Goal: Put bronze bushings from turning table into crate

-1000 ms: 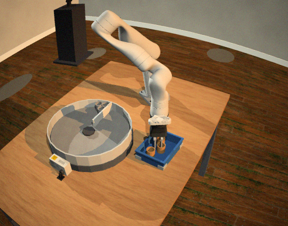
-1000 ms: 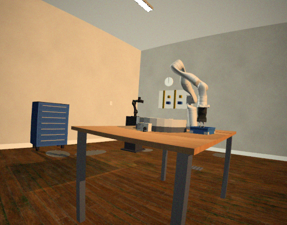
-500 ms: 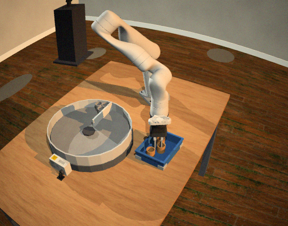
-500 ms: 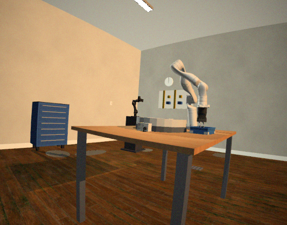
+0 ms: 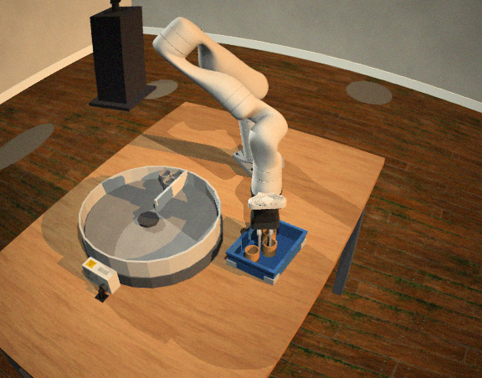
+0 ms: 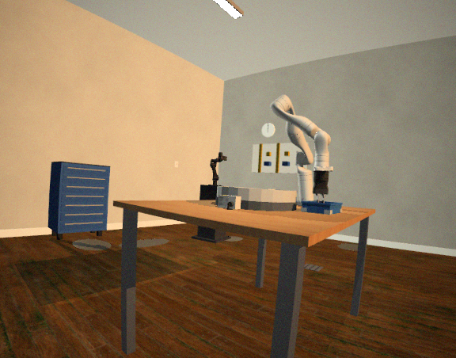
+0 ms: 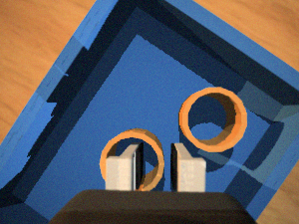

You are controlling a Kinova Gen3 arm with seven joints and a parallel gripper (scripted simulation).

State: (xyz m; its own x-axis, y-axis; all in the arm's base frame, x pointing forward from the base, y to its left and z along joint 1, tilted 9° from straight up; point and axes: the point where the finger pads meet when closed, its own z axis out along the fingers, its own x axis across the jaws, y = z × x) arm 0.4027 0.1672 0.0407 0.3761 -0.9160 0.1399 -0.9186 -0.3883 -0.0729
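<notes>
My hand is 20 mm above the blue crate and 10 mm to the right of it. From my hand the other things lie so: turning table: 330 mm to the right, 50 mm ahead, 10 mm above.
</notes>
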